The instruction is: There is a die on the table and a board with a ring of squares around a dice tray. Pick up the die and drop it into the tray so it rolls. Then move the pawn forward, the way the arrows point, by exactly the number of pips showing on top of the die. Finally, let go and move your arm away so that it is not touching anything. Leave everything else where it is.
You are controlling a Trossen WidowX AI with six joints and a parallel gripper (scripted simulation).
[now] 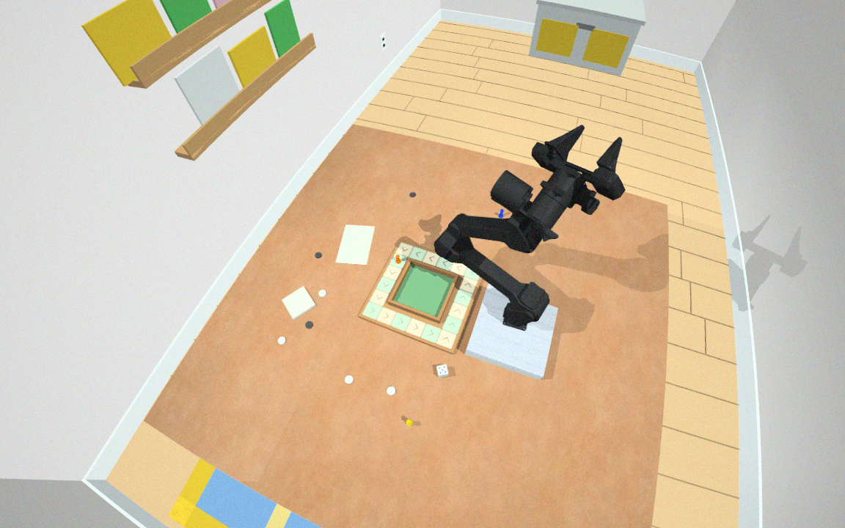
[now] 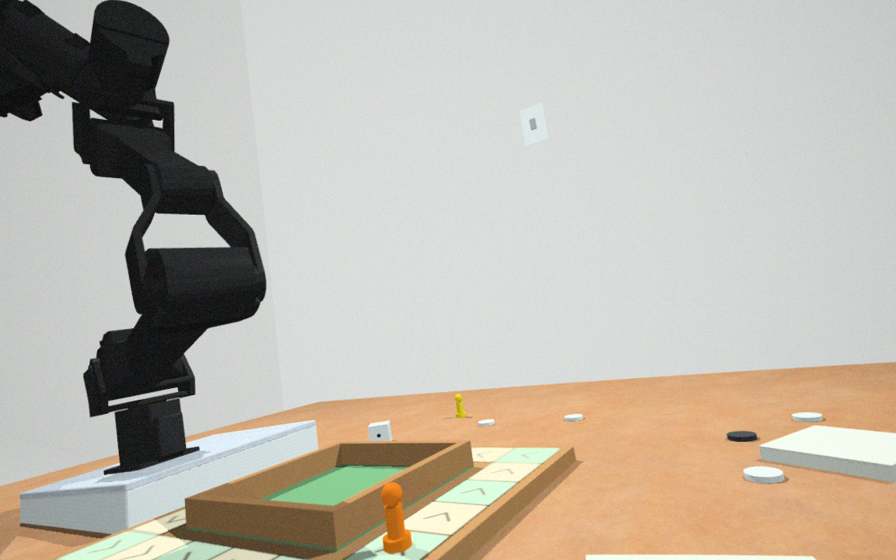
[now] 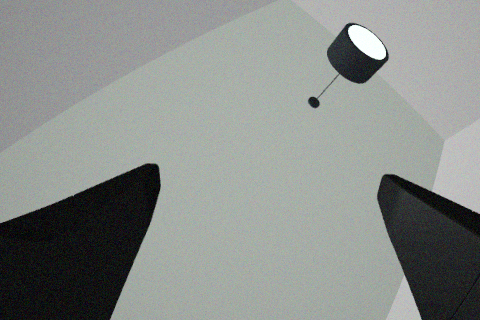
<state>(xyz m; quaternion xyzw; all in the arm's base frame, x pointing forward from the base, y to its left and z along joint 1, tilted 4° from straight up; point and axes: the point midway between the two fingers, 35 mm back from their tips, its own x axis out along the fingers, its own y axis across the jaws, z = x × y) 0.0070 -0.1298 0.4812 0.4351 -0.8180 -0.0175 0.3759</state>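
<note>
Right now my gripper tip is 52 cm above the die, 36 cm to the right of it and 19 cm short of it. The rest, counted from my gripper tip: orange pawn: 51 cm below, 41 cm ahead, 7 cm to the left; green dice tray: 53 cm below, 30 cm ahead, 15 cm to the left; blue pawn: 52 cm below, 20 cm to the right, 14 cm ahead.
</note>
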